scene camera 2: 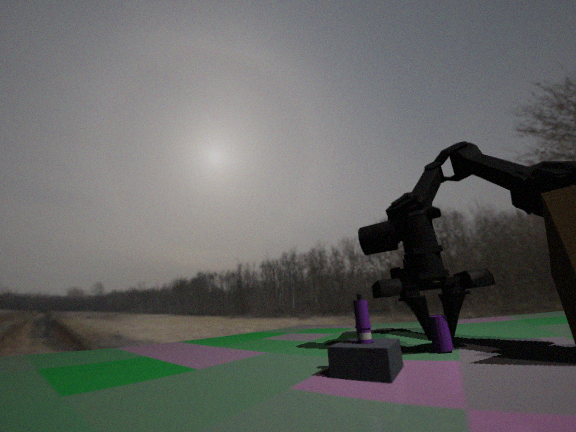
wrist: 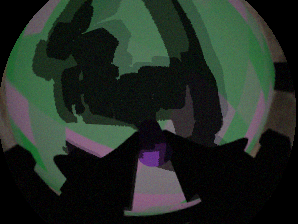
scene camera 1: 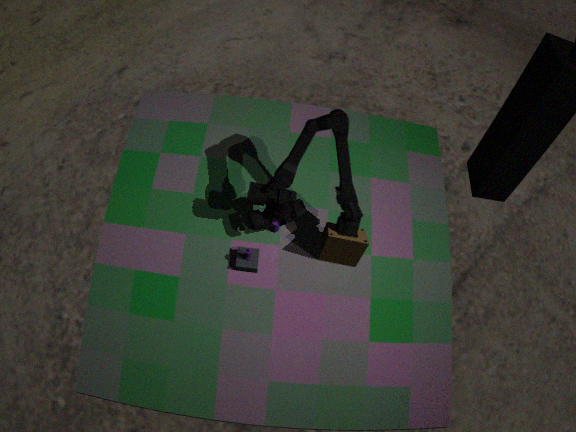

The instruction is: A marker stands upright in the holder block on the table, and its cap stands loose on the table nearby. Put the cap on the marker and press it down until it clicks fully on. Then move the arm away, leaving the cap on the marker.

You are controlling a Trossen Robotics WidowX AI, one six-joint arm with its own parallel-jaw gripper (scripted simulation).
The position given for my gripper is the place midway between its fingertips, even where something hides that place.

My gripper (scene camera 2: 441, 339) carries a purple cap. Further things: a dark grey holder block (scene camera 2: 375, 365).
My gripper shows as well in the wrist view (wrist: 151, 134) and in scene camera 1 (scene camera 1: 275, 226).
